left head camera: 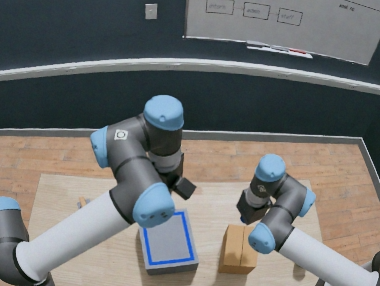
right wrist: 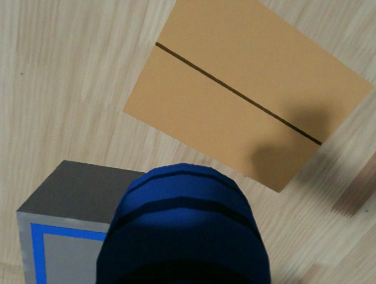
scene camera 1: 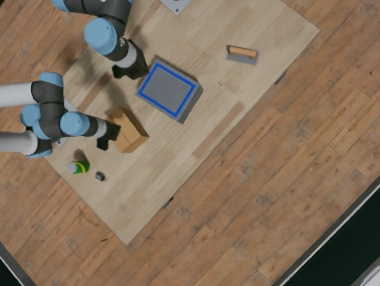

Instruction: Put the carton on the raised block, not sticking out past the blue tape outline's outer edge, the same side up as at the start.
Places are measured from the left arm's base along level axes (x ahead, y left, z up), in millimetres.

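Pixels of known places: right end effector, tool point: [right wrist: 183, 221].
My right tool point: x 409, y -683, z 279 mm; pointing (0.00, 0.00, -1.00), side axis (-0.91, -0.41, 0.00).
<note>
Behind a point stands the place of what it marks.
The tan carton [left head camera: 232, 252] {x 329, y -665, z 130 mm} [scene camera 1: 127, 131] {x 393, y -684, z 130 mm} [right wrist: 225, 60] {x 390, y -726, z 130 mm} lies on the table beside the raised grey block [left head camera: 167, 240] {x 378, y -419, z 120 mm} [scene camera 1: 167, 89] {x 391, y -413, z 120 mm} [right wrist: 65, 190] {x 498, y -495, z 73 mm}, apart from it, with a dark seam across its top. The blue tape outline [left head camera: 170, 261] {x 287, y -435, z 121 mm} [scene camera 1: 176, 74] {x 373, y -334, z 120 mm} [right wrist: 37, 255] {x 497, y -426, z 121 mm} runs around the block's top. My right gripper [left head camera: 243, 219] {x 409, y -683, z 279 mm} [scene camera 1: 111, 135] {x 409, y -683, z 279 mm} [right wrist: 182, 225], a blue suction cup, is open and holds nothing; it hangs above the table near the carton, apart from it. My left gripper [left head camera: 184, 187] [scene camera 1: 131, 70] is open, with nothing seen on it, near the block's edge; its cup face is hidden.
A wooden-handled float [left head camera: 82, 202] {x 532, y -27, z 60 mm} [scene camera 1: 242, 52] {x 511, y -48, z 60 mm} lies on the table beyond the block. In scene camera 1, a green can [scene camera 1: 81, 167] {x 328, y -994, z 88 mm} and a small dark object [scene camera 1: 100, 176] {x 413, y -977, z 27 mm} lie below the carton. The two arms reach in over the table close to each other.
</note>
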